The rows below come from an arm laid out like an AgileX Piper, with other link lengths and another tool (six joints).
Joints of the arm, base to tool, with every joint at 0 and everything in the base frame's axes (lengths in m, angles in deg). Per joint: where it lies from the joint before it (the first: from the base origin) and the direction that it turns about. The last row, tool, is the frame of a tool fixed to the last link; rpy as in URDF.
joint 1: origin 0 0 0.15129 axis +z
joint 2: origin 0 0 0 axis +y
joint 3: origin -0.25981 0 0.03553 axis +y
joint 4: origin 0.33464 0 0.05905 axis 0.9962 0 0.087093
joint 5: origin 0 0 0 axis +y
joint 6: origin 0.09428 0 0.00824 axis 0.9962 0 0.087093
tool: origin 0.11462 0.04 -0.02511 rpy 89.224 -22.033 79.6
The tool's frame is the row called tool.
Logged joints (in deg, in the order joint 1, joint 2, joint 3, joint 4, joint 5, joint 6), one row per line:
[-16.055 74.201 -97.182 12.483 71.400 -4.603]
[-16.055 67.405 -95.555 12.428 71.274 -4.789]
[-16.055 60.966 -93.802 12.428 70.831 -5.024]
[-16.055 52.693 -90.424 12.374 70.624 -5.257]
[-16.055 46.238 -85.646 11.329 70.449 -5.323]
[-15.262 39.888 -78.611 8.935 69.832 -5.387]
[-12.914 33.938 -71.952 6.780 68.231 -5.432]
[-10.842 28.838 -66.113 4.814 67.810 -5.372]
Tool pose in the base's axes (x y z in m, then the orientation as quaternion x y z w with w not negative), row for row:
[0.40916 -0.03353 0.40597 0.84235 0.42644 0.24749 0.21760]
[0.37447 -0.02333 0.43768 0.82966 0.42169 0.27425 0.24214]
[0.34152 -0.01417 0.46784 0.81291 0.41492 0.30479 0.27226]
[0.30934 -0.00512 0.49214 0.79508 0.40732 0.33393 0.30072]
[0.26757 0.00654 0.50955 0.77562 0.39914 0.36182 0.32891]
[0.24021 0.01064 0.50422 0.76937 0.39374 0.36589 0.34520]
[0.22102 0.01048 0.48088 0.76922 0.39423 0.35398 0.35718]
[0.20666 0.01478 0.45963 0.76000 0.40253 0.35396 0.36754]
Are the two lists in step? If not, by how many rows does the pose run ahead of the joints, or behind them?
The pose runs 1 row behind the joints: the pose in row i belongs to the joints in row i - 1.
